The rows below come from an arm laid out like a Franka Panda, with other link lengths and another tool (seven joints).
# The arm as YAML. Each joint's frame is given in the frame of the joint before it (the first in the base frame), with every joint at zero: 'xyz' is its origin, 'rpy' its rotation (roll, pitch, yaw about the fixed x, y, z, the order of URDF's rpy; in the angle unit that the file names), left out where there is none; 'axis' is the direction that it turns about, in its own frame. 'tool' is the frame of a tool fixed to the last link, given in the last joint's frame.
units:
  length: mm
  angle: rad
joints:
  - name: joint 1
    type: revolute
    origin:
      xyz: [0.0, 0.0, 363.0]
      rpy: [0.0, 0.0, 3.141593]
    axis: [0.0, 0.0, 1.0]
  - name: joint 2
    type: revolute
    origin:
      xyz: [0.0, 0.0, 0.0]
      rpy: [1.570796, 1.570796, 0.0]
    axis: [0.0, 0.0, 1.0]
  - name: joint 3
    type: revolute
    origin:
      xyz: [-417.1, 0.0, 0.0]
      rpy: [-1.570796, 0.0, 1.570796]
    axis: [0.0, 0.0, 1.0]
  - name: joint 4
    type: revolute
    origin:
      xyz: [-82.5, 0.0, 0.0]
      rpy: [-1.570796, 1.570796, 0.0]
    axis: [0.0, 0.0, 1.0]
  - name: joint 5
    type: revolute
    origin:
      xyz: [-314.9, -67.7, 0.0]
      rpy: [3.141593, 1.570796, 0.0]
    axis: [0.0, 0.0, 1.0]
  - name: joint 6
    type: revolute
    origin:
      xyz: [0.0, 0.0, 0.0]
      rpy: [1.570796, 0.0, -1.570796]
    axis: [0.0, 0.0, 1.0]
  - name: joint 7
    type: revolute
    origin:
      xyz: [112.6, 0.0, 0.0]
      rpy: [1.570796, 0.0, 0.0]
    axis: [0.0, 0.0, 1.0]
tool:
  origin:
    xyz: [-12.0, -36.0, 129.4]
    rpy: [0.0, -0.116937, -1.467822]
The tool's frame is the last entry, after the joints.
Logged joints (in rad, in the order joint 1, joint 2, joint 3, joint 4, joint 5, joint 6, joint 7), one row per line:
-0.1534 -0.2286 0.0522 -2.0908 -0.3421 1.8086 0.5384
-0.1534 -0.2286 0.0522 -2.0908 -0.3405 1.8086 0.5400
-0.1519 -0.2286 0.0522 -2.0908 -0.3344 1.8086 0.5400
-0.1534 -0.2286 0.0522 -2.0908 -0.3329 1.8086 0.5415
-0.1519 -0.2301 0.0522 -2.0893 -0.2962 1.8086 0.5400
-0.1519 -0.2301 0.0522 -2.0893 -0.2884 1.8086 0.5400
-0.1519 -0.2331 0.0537 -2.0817 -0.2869 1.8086 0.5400
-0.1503 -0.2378 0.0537 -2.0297 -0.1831 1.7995 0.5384
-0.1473 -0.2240 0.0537 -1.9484 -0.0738 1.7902 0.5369
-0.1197 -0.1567 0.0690 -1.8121 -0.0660 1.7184 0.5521
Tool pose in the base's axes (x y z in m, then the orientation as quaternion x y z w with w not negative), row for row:
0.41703 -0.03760 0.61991 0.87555 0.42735 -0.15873 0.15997
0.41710 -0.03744 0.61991 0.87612 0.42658 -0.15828 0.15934
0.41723 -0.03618 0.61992 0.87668 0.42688 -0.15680 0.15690
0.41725 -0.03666 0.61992 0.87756 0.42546 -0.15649 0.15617
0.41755 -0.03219 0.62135 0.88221 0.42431 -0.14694 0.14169
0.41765 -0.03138 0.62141 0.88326 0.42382 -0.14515 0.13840
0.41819 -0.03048 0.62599 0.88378 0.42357 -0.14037 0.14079
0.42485 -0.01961 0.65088 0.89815 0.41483 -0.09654 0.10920
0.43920 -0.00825 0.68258 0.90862 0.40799 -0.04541 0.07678
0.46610 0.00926 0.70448 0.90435 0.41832 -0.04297 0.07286
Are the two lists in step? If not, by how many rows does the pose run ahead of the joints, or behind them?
They are in step.
